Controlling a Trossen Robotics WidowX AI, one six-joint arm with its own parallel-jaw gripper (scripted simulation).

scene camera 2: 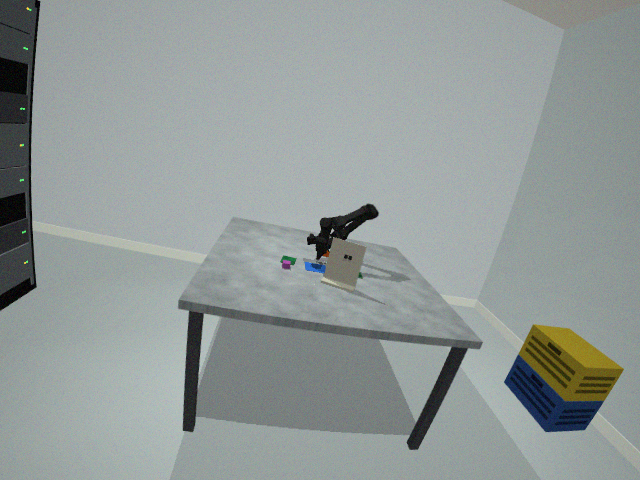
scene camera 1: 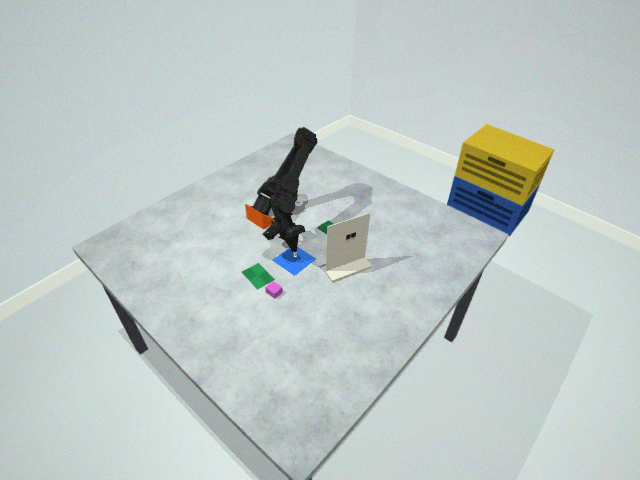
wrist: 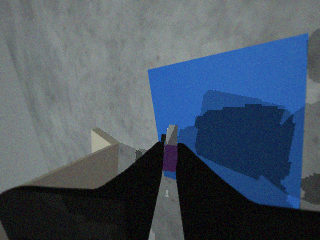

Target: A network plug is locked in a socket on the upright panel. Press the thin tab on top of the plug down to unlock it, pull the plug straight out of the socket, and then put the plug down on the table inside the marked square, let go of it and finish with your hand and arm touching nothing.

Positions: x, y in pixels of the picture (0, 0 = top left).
Labels:
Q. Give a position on an upright beige panel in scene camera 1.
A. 346, 241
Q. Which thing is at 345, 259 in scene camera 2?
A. An upright beige panel.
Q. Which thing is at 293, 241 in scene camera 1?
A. My gripper.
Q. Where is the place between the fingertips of my gripper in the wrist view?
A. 170, 148

